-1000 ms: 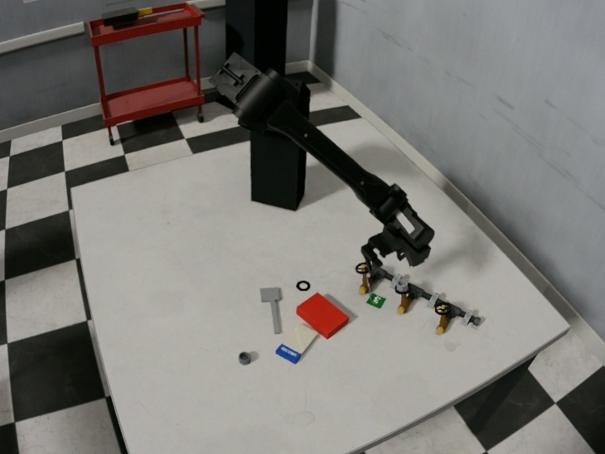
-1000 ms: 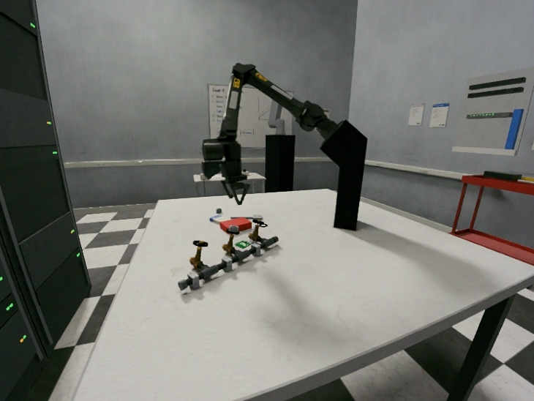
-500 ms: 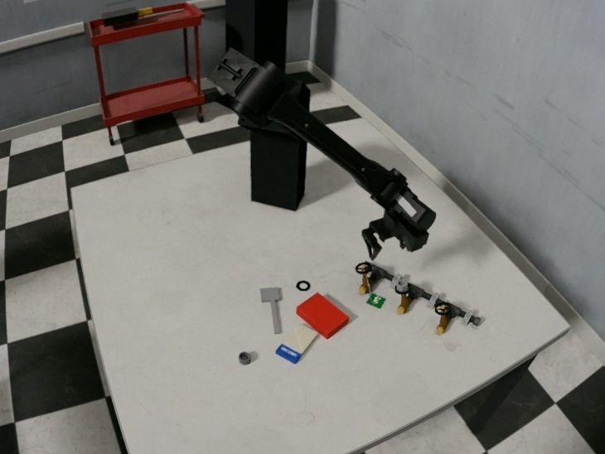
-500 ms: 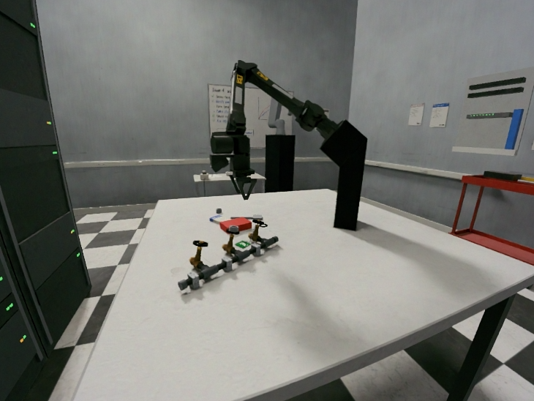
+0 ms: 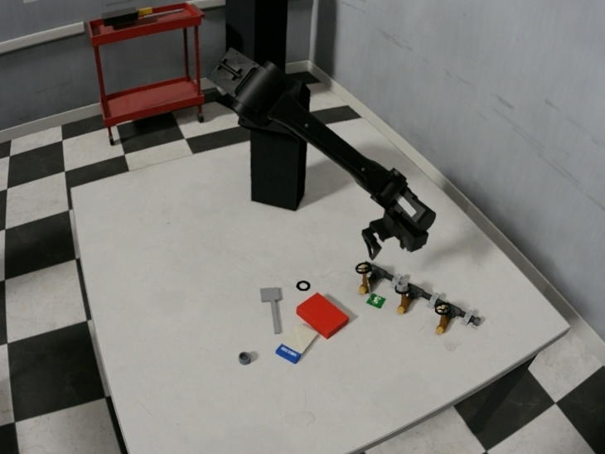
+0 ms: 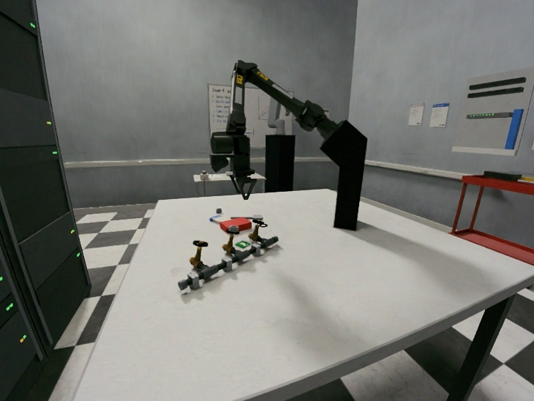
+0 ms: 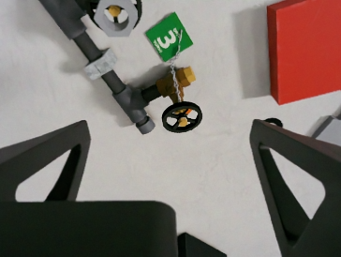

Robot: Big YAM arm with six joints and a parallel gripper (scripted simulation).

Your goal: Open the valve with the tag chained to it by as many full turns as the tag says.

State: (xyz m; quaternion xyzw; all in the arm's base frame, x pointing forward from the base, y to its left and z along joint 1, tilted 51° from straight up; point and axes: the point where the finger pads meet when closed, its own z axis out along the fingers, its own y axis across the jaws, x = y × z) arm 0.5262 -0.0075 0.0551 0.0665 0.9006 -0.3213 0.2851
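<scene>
Right now the green tag is 1 cm to the right of my hand and 20 cm below it. Also, from my hand: grey t-shaped tool: 19 cm behind, 22 cm to the right, 19 cm below; card: 5 cm behind, 27 cm to the right, 19 cm below; red box: 7 cm behind, 15 cm to the right, 18 cm below.
</scene>
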